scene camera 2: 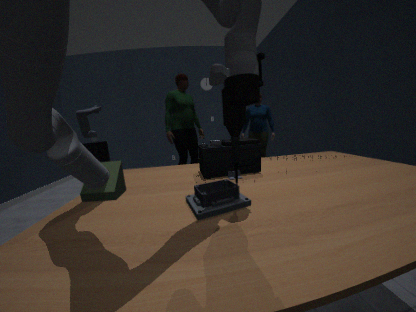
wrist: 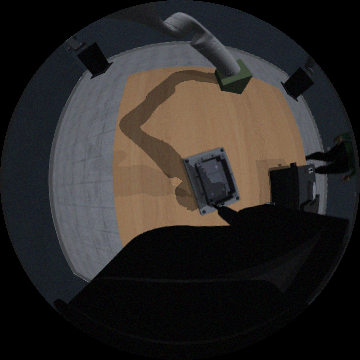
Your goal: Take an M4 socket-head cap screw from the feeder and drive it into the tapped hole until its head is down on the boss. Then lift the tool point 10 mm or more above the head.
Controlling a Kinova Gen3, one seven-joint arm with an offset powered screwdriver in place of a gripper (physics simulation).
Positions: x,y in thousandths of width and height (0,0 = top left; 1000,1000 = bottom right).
Labels:
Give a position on a black screw feeder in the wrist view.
796,532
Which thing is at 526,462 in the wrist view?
A grey base plate.

